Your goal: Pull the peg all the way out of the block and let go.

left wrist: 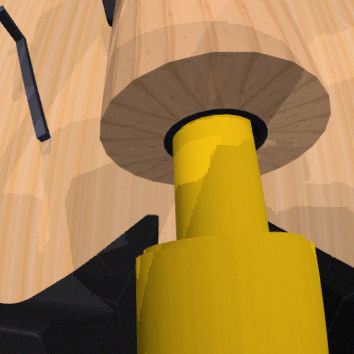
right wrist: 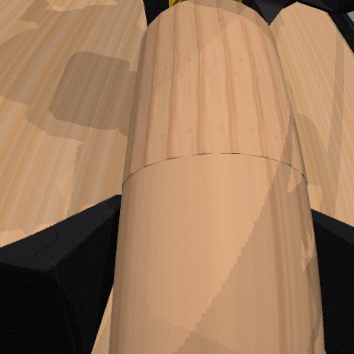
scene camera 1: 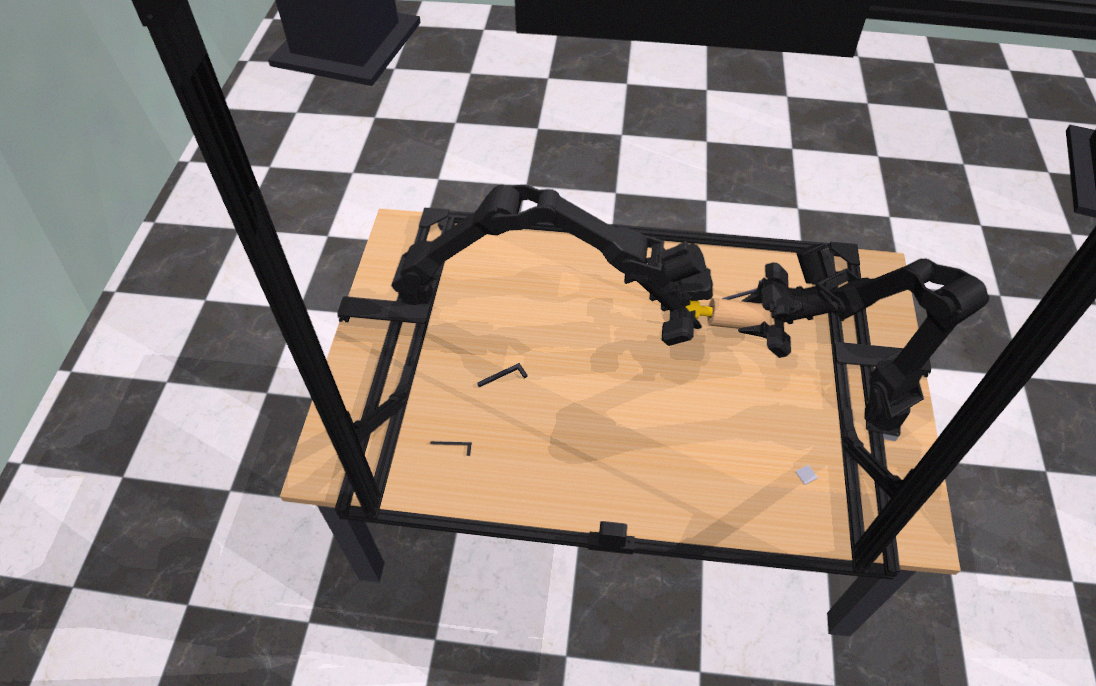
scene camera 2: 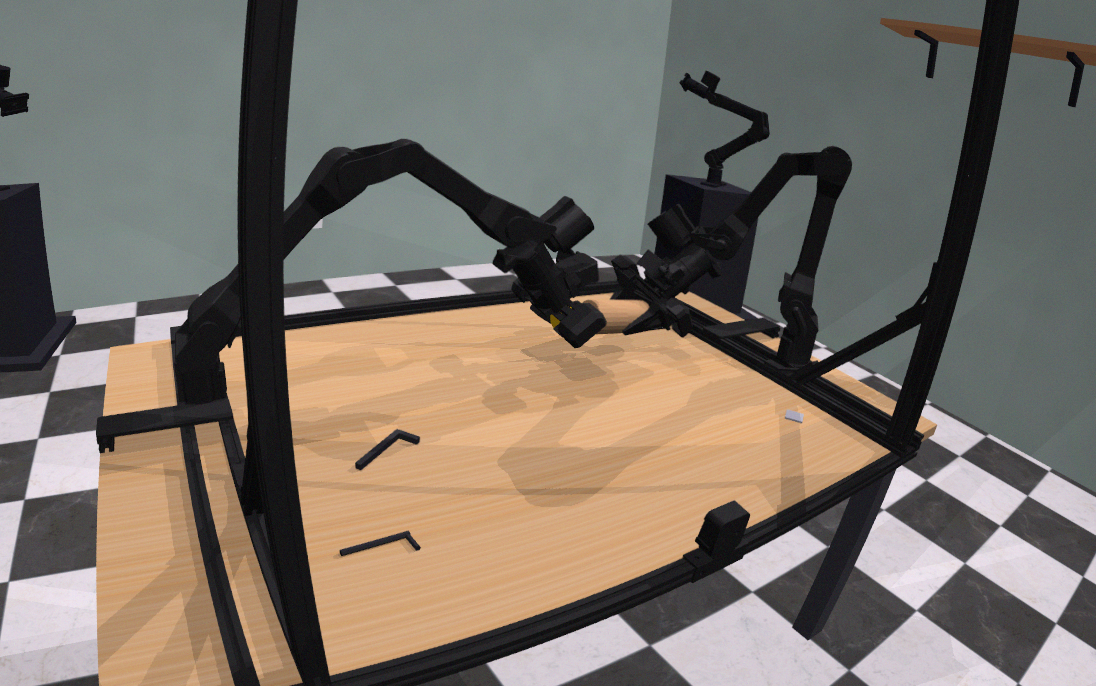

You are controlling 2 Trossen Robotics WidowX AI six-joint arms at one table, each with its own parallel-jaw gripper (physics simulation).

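Pixels of known places: left gripper, between the fingertips: (left wrist: 202,227) (scene camera 1: 700,320); right gripper, between the fingertips: (right wrist: 207,211) (scene camera 1: 738,317) (scene camera 2: 613,323); left arm's base, origin of its link: (scene camera 1: 415,296) (scene camera 2: 201,397); right arm's base, origin of its link: (scene camera 1: 882,419) (scene camera 2: 793,360).
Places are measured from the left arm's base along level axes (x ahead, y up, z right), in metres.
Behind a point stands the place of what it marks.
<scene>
The yellow peg (scene camera 1: 700,309) {x 0.588, y 0.057, z -0.094 m} (scene camera 2: 554,321) {x 0.545, y 0.047, z -0.090 m} (left wrist: 230,290) has a wide rear part and a narrower front part. In the left wrist view its narrow end sits in the dark-rimmed hole of the block (scene camera 1: 724,313) {x 0.636, y 0.066, z -0.091 m} (scene camera 2: 618,317) {x 0.656, y 0.050, z -0.087 m} (left wrist: 215,30) {x 0.618, y 0.074, z -0.105 m} (right wrist: 210,125) {x 0.668, y 0.066, z -0.107 m}, a round wooden cylinder lying roughly level. My left gripper (scene camera 1: 696,310) {x 0.593, y 0.012, z -0.102 m} (scene camera 2: 567,312) (left wrist: 202,227) {x 0.593, y 0.012, z -0.102 m} is shut on the peg's wide part. My right gripper (scene camera 1: 736,314) {x 0.667, y 0.026, z -0.121 m} (scene camera 2: 634,309) (right wrist: 207,211) {x 0.667, y 0.026, z -0.121 m} is shut on the block, a finger on each side. How deep the peg reaches inside is hidden.
On the wooden table (scene camera 1: 614,485) {x 0.515, y -0.019, z 0.295 m} (scene camera 2: 566,566) {x 0.374, y -0.019, z 0.372 m} lie two black L-shaped keys (scene camera 1: 501,375) {x 0.239, y -0.013, z 0.130 m} (scene camera 1: 451,443) {x 0.199, y -0.014, z 0.303 m} (scene camera 2: 386,448) {x 0.244, y -0.018, z 0.125 m} (scene camera 2: 376,544) {x 0.198, y -0.015, z 0.305 m} and a small pale square (scene camera 1: 805,474) {x 0.849, y -0.016, z 0.173 m} (scene camera 2: 793,416) {x 0.846, y -0.016, z 0.174 m}. A black frame (scene camera 1: 485,523) {x 0.319, y -0.024, z 0.437 m} (scene camera 2: 517,618) borders the table, with uprights at both sides.
</scene>
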